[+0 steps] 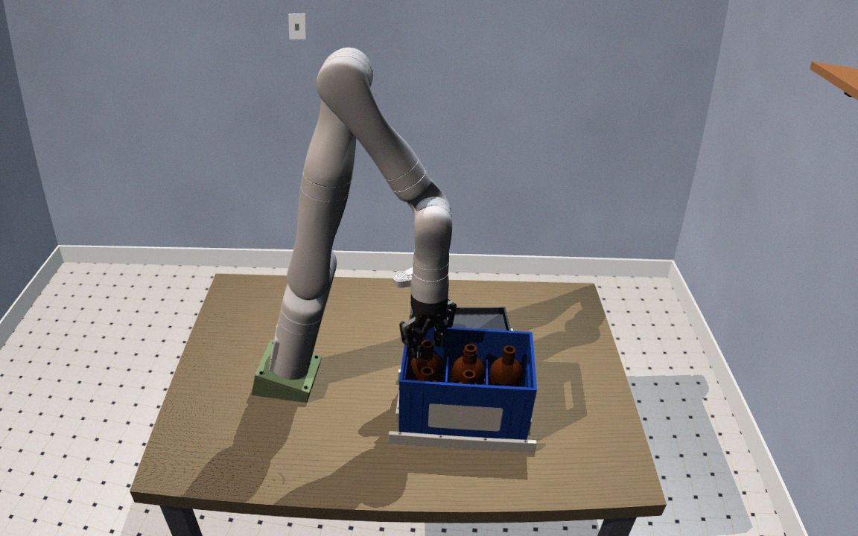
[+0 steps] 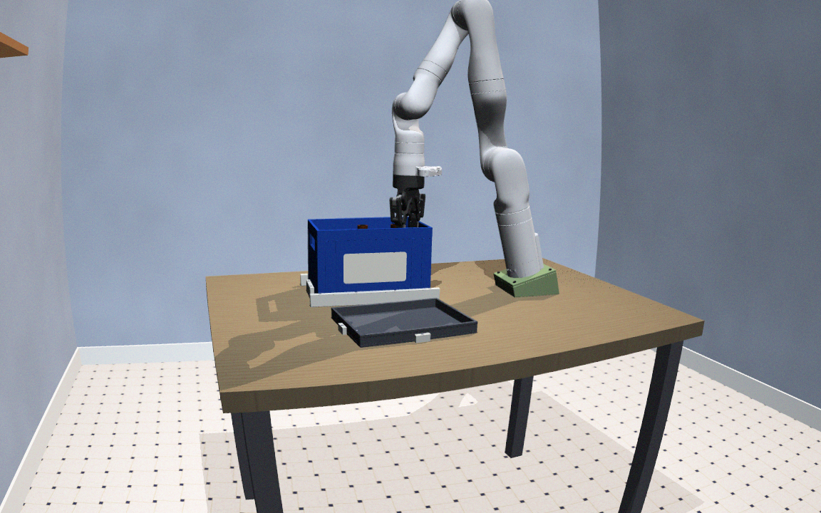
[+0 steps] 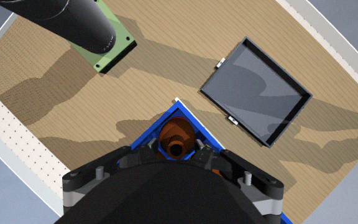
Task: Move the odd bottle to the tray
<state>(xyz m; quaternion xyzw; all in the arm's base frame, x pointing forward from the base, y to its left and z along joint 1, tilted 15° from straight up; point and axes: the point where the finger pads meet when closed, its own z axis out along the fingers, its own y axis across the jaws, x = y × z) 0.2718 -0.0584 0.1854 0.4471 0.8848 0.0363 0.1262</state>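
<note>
Right now the blue crate is 80 mm ahead of my hand, 70 mm below it and 60 mm to the right of it. Also, from my hand: dark grey tray 220 mm to the left, 140 mm below, 110 mm ahead.
</note>
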